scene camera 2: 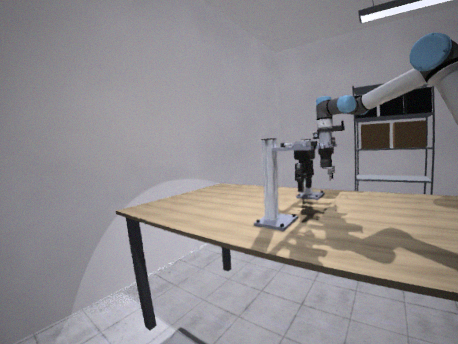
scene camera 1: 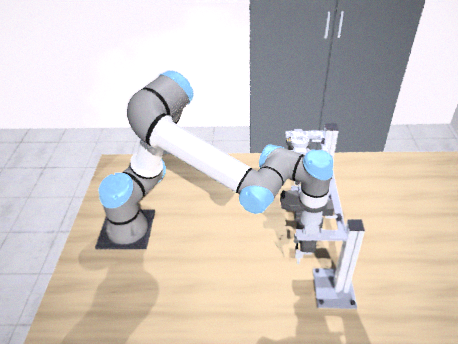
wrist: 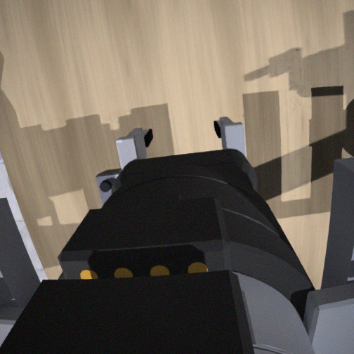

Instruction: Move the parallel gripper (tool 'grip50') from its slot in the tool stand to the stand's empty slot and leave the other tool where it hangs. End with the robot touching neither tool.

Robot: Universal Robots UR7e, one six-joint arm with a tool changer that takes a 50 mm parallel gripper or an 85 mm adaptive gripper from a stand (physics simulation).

Observation:
In view: a parallel gripper (wrist: pixel 195 212) and an adaptive gripper (scene camera 2: pixel 304 168).
The wrist view misses the adaptive gripper: it is out of frame.

